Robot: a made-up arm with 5 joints. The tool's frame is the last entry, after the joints.
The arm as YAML. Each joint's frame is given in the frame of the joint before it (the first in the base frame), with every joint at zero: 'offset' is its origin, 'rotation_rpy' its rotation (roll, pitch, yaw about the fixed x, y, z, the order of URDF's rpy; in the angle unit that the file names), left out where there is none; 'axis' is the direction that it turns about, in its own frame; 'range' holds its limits. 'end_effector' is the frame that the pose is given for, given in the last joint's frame.
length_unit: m
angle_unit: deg
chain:
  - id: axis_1
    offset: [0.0, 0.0, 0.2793]
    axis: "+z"
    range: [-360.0, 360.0]
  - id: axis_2
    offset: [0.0, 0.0, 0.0]
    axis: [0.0, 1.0, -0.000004]
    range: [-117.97, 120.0]
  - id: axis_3
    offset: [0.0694, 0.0, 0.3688]
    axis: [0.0, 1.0, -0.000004]
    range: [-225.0, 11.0]
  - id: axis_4
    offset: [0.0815, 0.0, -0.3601]
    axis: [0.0, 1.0, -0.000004]
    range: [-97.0, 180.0]
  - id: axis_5
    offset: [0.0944, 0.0, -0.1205]
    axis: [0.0, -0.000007, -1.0]
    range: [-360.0, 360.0]
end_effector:
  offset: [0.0, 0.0, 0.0]
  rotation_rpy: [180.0, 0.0, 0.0]
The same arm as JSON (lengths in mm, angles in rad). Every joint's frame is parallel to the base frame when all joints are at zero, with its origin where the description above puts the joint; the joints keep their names.
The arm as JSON. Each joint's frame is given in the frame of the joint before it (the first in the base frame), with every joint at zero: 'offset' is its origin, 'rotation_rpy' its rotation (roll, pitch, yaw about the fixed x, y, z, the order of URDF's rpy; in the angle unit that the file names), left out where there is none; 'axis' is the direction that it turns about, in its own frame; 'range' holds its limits. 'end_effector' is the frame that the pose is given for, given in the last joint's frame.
{"length_unit": "mm", "angle_unit": "rad", "chain": [
  {"id": "axis_1", "offset": [0.0, 0.0, 279.3], "axis": [0.0, 0.0, 1.0], "range": [-6.2832, 6.2832]},
  {"id": "axis_2", "offset": [0.0, 0.0, 0.0], "axis": [0.0, 1.0, 0.0], "range": [-2.059, 2.0944]},
  {"id": "axis_3", "offset": [69.4, 0.0, 368.8], "axis": [0.0, 1.0, 0.0], "range": [-3.927, 0.192]},
  {"id": "axis_4", "offset": [81.5, 0.0, -360.1], "axis": [0.0, 1.0, 0.0], "range": [-1.693, 3.1416]},
  {"id": "axis_5", "offset": [94.4, 0.0, -120.5], "axis": [0.0, 0.0, -1.0], "range": [-6.2832, 6.2832]}
], "end_effector": {"offset": [0.0, 0.0, 0.0], "rotation_rpy": [3.1416, 0.0, 0.0]}}

